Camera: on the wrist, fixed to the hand. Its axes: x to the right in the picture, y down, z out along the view.
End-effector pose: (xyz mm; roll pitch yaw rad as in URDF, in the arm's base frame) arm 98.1 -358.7 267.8 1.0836 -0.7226 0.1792
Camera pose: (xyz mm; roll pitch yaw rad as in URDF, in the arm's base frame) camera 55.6 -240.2 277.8 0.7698 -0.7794 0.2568
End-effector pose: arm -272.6 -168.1 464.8 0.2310 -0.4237 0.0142
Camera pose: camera -249.4 -70.1 388.6 -0.0657 -0.4190 0.1020
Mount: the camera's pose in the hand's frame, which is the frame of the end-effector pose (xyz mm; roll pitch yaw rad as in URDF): -8.9 76.9 -99.8 -0.2600 0.0215 0.0773
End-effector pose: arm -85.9 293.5 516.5 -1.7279 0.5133 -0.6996
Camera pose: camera -185.7 232.9 468.3 -2.0096 0.5859 -0.7396
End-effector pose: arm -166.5 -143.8 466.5 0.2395 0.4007 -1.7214
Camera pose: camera -63.4 -120.1 397.5 0.0127 0.4019 -1.6343
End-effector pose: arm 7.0 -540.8 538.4 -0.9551 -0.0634 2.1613
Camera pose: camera 38.5 -521.2 417.7 -1.2166 0.0121 2.1883
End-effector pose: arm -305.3 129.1 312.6 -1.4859 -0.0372 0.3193
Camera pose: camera -281.6 39.1 227.2 -1.7468 0.0416 0.3044
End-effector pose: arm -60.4 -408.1 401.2 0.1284 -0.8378 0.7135
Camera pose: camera -73.1 -301.3 334.9 -0.2188 -0.8229 0.8304
